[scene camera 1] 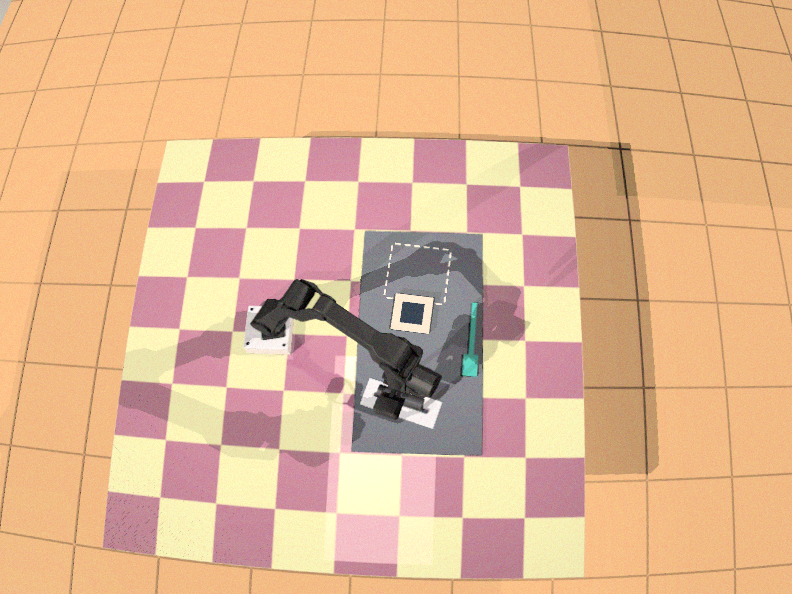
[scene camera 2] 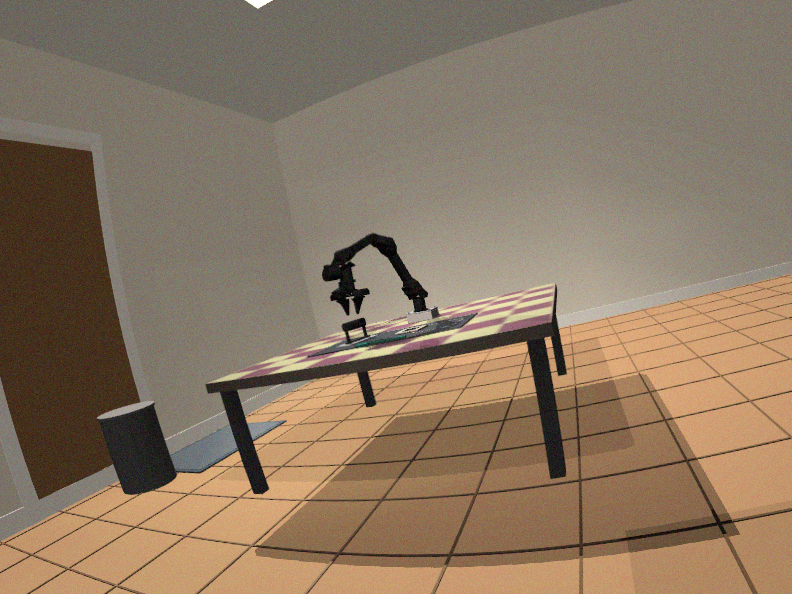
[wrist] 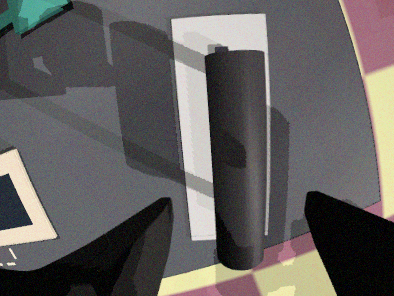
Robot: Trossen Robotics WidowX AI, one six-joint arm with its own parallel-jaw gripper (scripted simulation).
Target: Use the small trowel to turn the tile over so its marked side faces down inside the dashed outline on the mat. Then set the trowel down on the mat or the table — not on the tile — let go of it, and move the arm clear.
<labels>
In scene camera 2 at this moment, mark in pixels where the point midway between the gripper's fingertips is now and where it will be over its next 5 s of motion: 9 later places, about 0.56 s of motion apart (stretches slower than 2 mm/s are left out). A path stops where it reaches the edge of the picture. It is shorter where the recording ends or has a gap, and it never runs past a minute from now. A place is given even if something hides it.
The gripper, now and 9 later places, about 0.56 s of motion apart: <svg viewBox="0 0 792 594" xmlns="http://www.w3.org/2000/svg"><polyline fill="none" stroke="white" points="353,314 353,319 355,325 354,326 355,326 355,326 353,315 352,316 353,322 354,326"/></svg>
</labels>
